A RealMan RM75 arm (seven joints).
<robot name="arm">
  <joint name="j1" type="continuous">
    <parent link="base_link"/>
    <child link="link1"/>
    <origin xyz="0 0 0.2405" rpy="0 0 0"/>
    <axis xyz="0 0 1"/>
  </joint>
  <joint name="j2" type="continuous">
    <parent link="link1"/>
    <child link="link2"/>
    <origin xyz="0 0 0" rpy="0 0 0"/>
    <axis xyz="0 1 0"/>
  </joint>
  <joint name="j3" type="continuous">
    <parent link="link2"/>
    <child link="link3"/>
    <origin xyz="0 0 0.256" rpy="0 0 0"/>
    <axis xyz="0 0 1"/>
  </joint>
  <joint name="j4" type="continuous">
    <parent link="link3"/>
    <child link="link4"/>
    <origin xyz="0 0 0" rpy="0 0 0"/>
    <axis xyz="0 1 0"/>
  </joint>
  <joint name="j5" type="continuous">
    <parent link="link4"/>
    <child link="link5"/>
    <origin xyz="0 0 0.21" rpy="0 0 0"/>
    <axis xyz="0 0 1"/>
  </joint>
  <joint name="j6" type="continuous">
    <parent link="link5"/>
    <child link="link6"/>
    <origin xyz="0 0 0" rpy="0 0 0"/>
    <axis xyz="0 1 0"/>
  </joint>
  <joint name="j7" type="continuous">
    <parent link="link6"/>
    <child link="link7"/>
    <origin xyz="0 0 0.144" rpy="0 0 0"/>
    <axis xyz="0 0 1"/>
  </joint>
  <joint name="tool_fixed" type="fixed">
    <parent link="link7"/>
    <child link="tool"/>
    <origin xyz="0 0 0" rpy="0 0 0"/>
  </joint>
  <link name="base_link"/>
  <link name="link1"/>
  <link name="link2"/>
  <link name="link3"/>
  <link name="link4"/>
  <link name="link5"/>
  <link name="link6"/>
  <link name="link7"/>
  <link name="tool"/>
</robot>
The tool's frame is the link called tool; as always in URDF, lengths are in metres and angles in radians. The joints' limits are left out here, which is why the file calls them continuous.
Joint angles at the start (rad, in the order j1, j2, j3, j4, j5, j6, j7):
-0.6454 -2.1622 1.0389 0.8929 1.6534 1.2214 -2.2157
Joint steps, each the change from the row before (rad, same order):
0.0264 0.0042 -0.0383 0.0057 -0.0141 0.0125 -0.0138
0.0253 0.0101 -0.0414 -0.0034 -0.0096 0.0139 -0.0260
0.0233 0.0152 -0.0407 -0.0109 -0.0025 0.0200 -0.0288
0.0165 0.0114 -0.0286 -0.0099 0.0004 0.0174 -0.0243
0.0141 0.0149 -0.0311 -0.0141 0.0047 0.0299 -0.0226
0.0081 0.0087 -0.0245 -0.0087 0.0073 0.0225 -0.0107
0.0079 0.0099 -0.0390 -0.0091 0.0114 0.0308 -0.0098
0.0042 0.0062 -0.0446 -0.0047 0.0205 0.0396 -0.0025
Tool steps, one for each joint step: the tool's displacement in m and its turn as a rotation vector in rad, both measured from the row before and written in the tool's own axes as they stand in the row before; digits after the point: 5 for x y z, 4 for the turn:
0.00229 -0.00668 -0.01449 0.0124 0.0453 -0.0395
0.00250 -0.00893 -0.01654 0.0191 0.0416 -0.0530
0.00204 -0.00976 -0.01734 0.0205 0.0305 -0.0541
0.00107 -0.00687 -0.01242 0.0131 0.0180 -0.0426
0.00081 -0.00619 -0.01299 0.0073 0.0081 -0.0397
0.00053 -0.00367 -0.00852 0.0038 0.0044 -0.0212
0.00183 -0.00376 -0.01101 0.0021 0.0101 -0.0216
0.00104 -0.00189 -0.00975 -0.0034 0.0026 -0.0097

